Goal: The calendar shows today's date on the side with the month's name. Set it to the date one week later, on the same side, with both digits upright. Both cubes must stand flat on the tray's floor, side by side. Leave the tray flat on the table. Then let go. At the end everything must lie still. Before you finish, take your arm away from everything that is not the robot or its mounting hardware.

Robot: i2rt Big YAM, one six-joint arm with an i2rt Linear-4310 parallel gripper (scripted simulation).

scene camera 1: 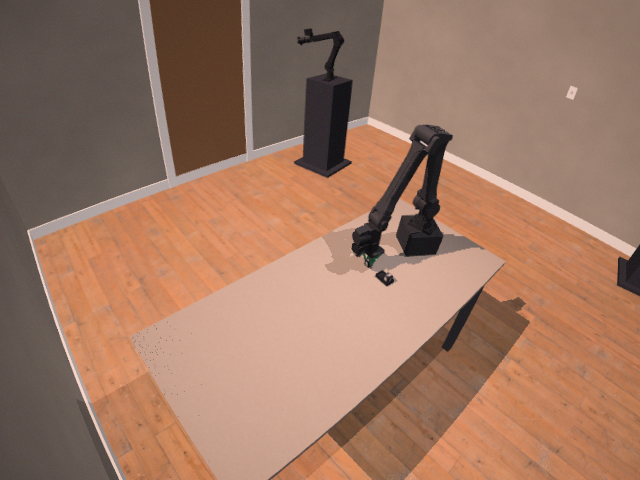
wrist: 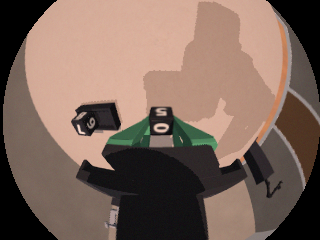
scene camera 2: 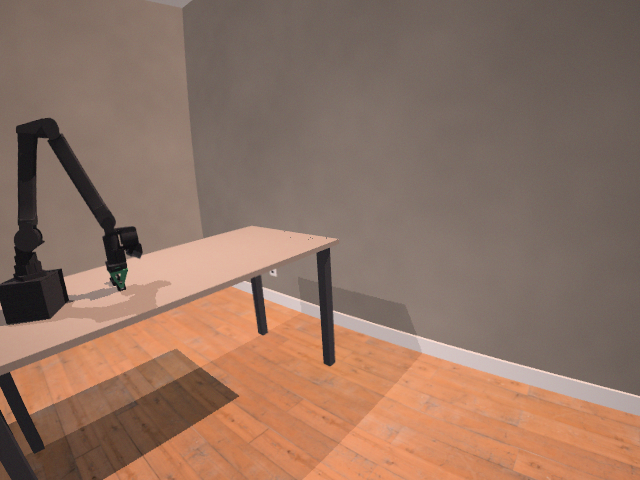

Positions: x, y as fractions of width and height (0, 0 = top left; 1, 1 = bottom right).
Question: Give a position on a dark calendar tray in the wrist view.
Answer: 0.32, 0.46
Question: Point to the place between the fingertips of my gripper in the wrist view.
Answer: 0.50, 0.50
